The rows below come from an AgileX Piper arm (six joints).
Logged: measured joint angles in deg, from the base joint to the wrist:
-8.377, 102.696, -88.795, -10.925, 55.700, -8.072
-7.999, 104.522, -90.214, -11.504, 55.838, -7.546
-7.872, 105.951, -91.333, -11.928, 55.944, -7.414
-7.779, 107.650, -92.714, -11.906, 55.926, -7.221
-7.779, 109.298, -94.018, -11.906, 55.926, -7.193
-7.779, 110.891, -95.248, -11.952, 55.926, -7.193
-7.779, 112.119, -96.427, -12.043, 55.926, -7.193
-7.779, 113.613, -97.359, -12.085, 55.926, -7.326
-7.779, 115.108, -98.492, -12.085, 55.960, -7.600
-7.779, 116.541, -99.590, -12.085, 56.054, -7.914
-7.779, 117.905, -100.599, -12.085, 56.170, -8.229
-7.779, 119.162, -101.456, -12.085, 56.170, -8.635
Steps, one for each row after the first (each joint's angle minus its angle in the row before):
0.378, 1.826, -1.419, -0.579, 0.138, 0.526
0.127, 1.429, -1.119, -0.424, 0.106, 0.132
0.093, 1.699, -1.381, 0.022, -0.018, 0.193
0.000, 1.648, -1.304, 0.000, 0.000, 0.028
0.000, 1.593, -1.230, -0.046, 0.000, 0.000
0.000, 1.228, -1.179, -0.091, 0.000, 0.000
0.000, 1.494, -0.932, -0.042, 0.000, -0.133
0.000, 1.495, -1.133, 0.000, 0.034, -0.274
0.000, 1.433, -1.098, 0.000, 0.094, -0.314
0.000, 1.364, -1.009, 0.000, 0.116, -0.315
0.000, 1.257, -0.857, 0.000, 0.000, -0.406

